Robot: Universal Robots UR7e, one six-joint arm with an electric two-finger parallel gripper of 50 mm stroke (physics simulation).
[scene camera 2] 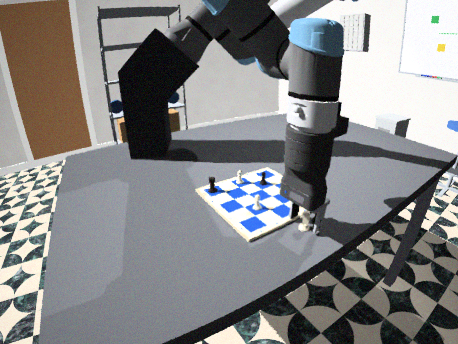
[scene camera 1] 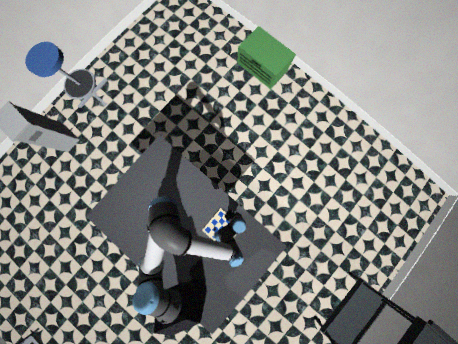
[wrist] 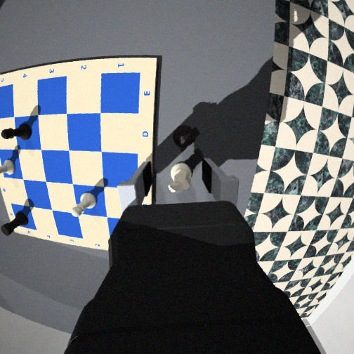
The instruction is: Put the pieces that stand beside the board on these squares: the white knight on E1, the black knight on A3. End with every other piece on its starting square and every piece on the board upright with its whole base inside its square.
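Where they show: gripper, fingertip midpoint: [scene camera 2: 304, 222]; arm's base, link origin: [scene camera 2: 179, 48] [scene camera 1: 169, 305].
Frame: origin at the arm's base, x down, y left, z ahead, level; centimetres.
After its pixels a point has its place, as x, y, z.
The blue-and-cream board [scene camera 1: 216, 224] {33.9, 10.1, 41.7} [scene camera 2: 241, 214] {33.9, -2.4, 47.4} [wrist: 120, 131] lies flat on the table. The white knight [scene camera 2: 304, 223] {33.1, 6.0, 56.8} [wrist: 180, 175] stands upright beside its column 1 edge. My gripper [scene camera 2: 305, 217] {33.7, 6.8, 56.1} [wrist: 176, 170] is open, with its fingers low on either side of the white knight; whether they touch it is unclear. The black knight [wrist: 185, 136] stands in shadow just beyond the white knight, outside the fingers; the gripper hides it in scene camera 2. E1 [wrist: 120, 93] and A3 [wrist: 68, 225] are bare.
On the board stand a black piece [scene camera 2: 263, 178] {32.4, 8.2, 38.6} [wrist: 22, 131] on D4, a white piece [scene camera 2: 239, 176] {32.1, 3.4, 35.2} [wrist: 7, 167] on C5, a white piece [scene camera 2: 257, 203] {32.5, 1.4, 47.2} [wrist: 87, 201] on B2 and a black piece [scene camera 2: 212, 185] {32.2, -4.1, 36.3} [wrist: 19, 220] on A5. The table edge [scene camera 2: 270, 285] {34.5, -6.7, 65.0} is near the knights.
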